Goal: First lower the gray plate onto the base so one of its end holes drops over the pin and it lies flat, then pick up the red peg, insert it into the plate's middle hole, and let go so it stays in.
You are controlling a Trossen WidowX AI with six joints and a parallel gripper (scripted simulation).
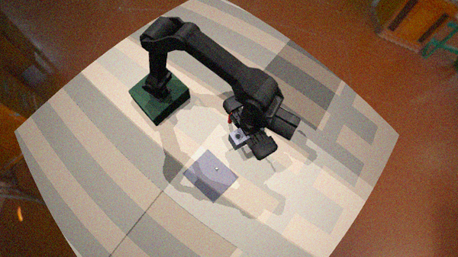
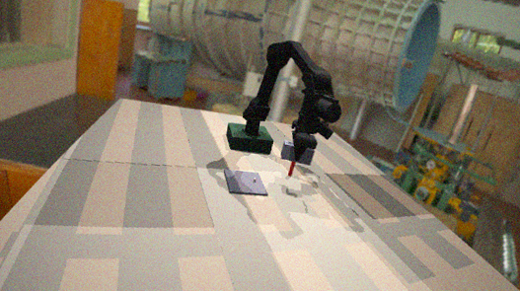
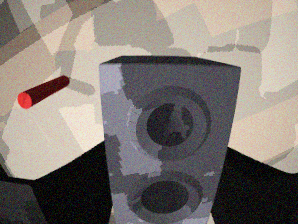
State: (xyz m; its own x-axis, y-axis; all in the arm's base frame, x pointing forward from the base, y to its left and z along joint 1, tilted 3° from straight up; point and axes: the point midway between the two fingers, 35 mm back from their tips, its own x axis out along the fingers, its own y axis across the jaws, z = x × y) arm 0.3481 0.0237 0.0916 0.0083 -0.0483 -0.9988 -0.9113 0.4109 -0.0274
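The base lies 3 cm behind my gripper tip, 13 cm to the right of it and 11 cm below it. Also, from my gripper tip: red peg (9 cm behind, 6 cm to the left, 7 cm below); gray plate (3 cm above).
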